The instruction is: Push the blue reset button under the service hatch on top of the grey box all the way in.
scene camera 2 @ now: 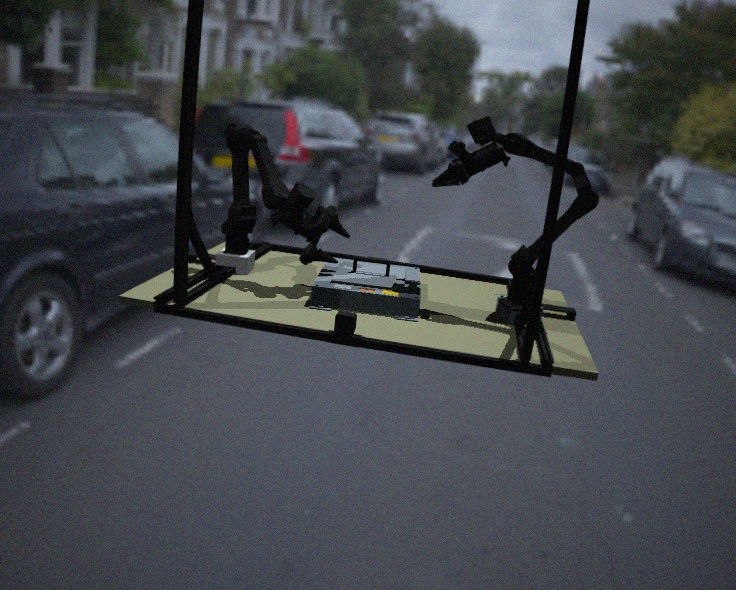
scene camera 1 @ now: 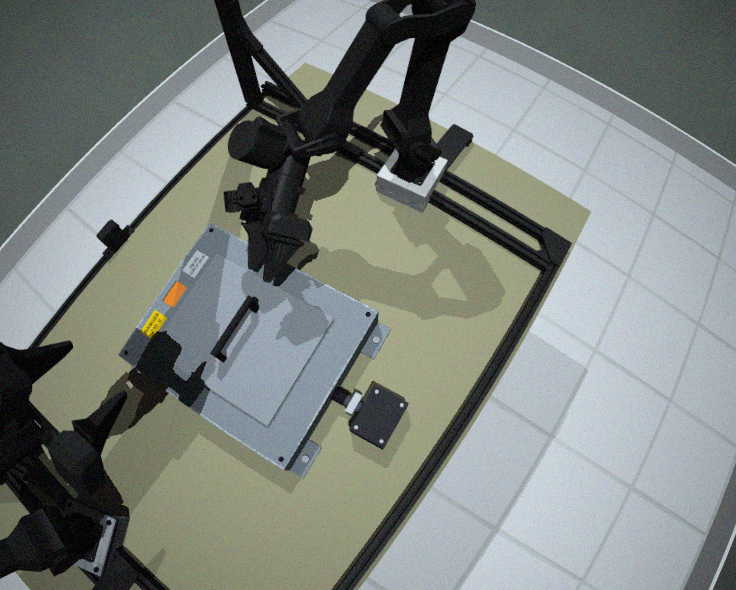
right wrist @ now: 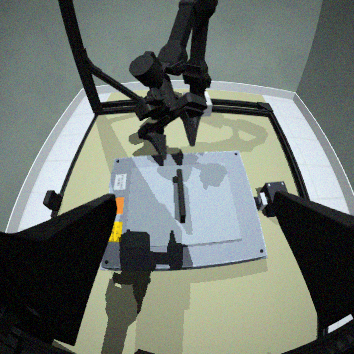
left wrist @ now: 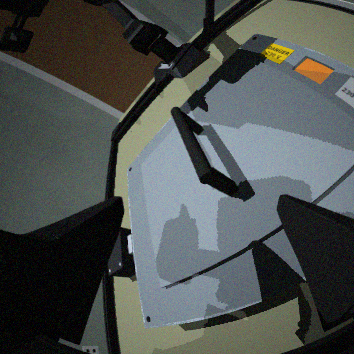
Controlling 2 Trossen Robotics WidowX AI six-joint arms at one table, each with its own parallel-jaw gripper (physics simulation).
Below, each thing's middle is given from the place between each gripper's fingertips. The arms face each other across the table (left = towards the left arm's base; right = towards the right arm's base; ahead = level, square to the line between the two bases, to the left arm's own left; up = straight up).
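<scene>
Position of my right hand: 26 cm above the service hatch [scene camera 1: 248, 340], 14 cm to the right of it, 2 cm past it.
Position of my left gripper: 5 cm above the service hatch, 2 cm short of it, 8 cm to the left of it.
</scene>
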